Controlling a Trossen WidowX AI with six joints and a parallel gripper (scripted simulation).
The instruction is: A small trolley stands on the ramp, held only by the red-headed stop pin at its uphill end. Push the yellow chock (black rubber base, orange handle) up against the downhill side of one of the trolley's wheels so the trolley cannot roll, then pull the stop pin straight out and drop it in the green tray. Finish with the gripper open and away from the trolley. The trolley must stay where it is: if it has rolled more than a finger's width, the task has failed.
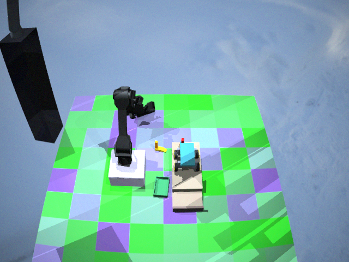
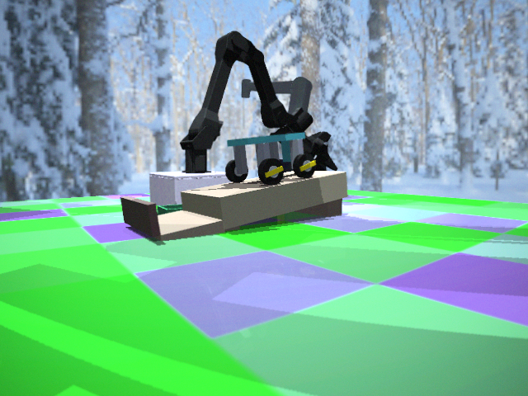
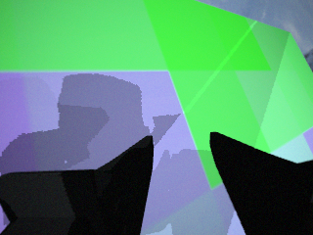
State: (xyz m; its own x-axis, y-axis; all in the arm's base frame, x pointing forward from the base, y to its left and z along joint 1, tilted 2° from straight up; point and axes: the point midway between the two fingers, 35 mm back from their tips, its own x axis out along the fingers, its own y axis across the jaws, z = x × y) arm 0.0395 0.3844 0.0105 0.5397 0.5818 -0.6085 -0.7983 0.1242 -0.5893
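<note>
Now: the yellow chock 230 mm to the right of my gripper tip, 100 mm ahead of it and 50 mm below it. From my gripper tip the other things lie so: beige ramp: 360 mm to the right, 260 mm ahead, 20 mm below; trolley: 350 mm to the right, 260 mm ahead, 40 mm above; red-headed stop pin: 260 mm to the right, 220 mm ahead, 60 mm above.
</note>
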